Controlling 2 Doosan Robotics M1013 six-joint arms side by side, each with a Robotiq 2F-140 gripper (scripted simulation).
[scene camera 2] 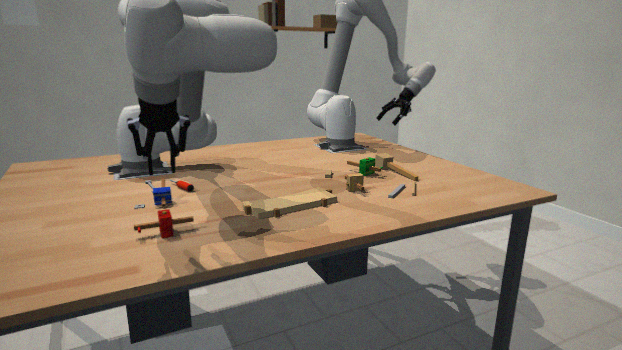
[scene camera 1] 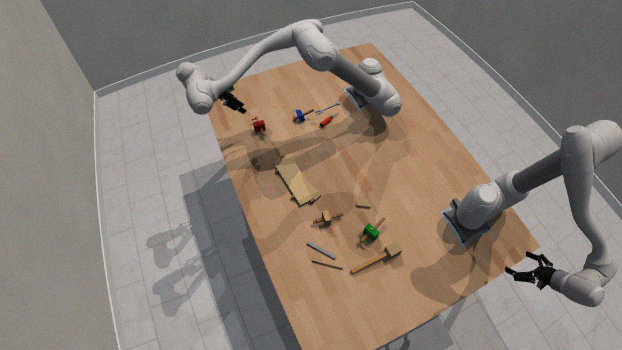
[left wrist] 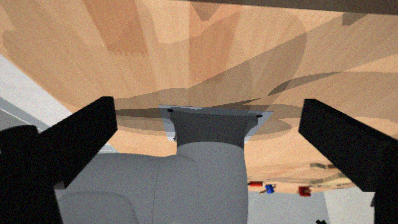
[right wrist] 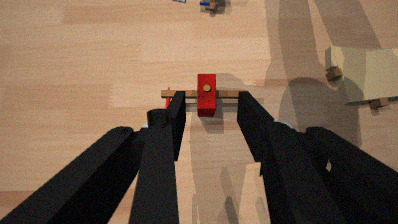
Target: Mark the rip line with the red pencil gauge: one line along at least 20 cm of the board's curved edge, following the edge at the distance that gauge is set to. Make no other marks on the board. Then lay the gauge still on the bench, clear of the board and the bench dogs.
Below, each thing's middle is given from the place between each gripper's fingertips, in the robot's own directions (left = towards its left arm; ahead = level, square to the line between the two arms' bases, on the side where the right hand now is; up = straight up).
I see the red pencil gauge [right wrist: 206, 94] 18 cm below my right hand [scene camera 2: 161, 170], 9 cm behind it and 1 cm to the right of it. Round my right hand: pale board [scene camera 1: 297, 183] 42 cm to the left, 22 cm below, 12 cm behind.
The pale board lies 700 mm ahead of my left hand [scene camera 1: 516, 261], 950 mm to the right of it and 110 mm below it.
